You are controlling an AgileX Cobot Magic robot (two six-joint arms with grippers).
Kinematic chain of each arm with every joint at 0, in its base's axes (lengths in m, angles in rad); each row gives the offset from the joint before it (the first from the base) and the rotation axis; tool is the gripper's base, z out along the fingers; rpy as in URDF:
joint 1: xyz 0 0 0.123 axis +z
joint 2: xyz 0 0 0 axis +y
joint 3: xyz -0.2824 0 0.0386 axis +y
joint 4: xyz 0.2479 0 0.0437 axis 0.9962 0 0.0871
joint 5: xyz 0 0 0 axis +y
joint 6: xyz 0.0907 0 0.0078 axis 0.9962 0 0.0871
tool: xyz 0 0 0 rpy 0 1.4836 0
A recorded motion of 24 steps. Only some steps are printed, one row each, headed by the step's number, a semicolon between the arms.
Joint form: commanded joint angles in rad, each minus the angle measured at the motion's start. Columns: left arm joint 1, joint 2, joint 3, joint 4, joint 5, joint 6; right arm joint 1, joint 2, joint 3, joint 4, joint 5, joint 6.
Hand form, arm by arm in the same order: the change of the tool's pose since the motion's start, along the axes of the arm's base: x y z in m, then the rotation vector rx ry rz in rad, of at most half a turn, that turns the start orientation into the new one. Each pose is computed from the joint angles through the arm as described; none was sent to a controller.
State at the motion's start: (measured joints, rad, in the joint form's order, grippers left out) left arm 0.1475 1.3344 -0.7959 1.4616 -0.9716 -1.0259; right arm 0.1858 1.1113 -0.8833 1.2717 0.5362 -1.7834
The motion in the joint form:
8: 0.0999 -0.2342 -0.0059 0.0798 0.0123 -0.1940; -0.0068 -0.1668 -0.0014 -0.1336 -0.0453 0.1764
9: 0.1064 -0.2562 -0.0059 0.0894 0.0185 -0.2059; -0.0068 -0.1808 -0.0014 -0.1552 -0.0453 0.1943
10: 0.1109 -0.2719 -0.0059 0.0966 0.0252 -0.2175; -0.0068 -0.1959 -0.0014 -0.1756 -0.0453 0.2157
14: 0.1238 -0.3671 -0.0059 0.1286 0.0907 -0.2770; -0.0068 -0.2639 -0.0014 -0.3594 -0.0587 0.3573
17: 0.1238 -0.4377 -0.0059 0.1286 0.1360 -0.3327; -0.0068 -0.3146 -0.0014 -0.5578 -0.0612 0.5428
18: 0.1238 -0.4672 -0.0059 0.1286 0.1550 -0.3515; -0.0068 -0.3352 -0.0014 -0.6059 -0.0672 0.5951
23: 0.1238 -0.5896 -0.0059 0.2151 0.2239 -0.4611; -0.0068 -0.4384 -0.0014 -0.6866 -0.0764 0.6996
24: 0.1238 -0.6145 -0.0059 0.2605 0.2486 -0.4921; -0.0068 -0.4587 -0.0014 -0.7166 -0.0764 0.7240
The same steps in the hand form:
8: -0.0450 0.0149 0.0504 -0.0124 -0.0843 0.1110; -0.0375 -0.0140 0.0322 0.0345 -0.0988 -0.0810
9: -0.0495 0.0154 0.0541 -0.0058 -0.0955 0.1224; -0.0411 -0.0150 0.0341 0.0301 -0.1063 -0.0844
10: -0.0527 0.0159 0.0566 -0.0025 -0.1013 0.1331; -0.0449 -0.0161 0.0362 0.0300 -0.1126 -0.0889
14: -0.0715 0.0171 0.0719 0.0149 -0.1481 0.2108; -0.0611 -0.0242 0.0425 -0.0212 -0.1444 -0.1374
17: -0.0867 0.0157 0.0841 -0.0107 -0.1825 0.2605; -0.0729 -0.0323 0.0451 -0.0515 -0.1407 -0.1999
18: -0.0934 0.0150 0.0889 -0.0195 -0.2004 0.2803; -0.0778 -0.0351 0.0474 -0.0478 -0.1491 -0.2224
23: -0.1223 0.0119 0.1018 -0.0031 -0.2504 0.3522; -0.1056 -0.0433 0.0606 -0.0048 -0.2216 -0.2660
24: -0.1278 0.0125 0.1027 0.0192 -0.2564 0.3800; -0.1111 -0.0453 0.0624 -0.0063 -0.2370 -0.2769

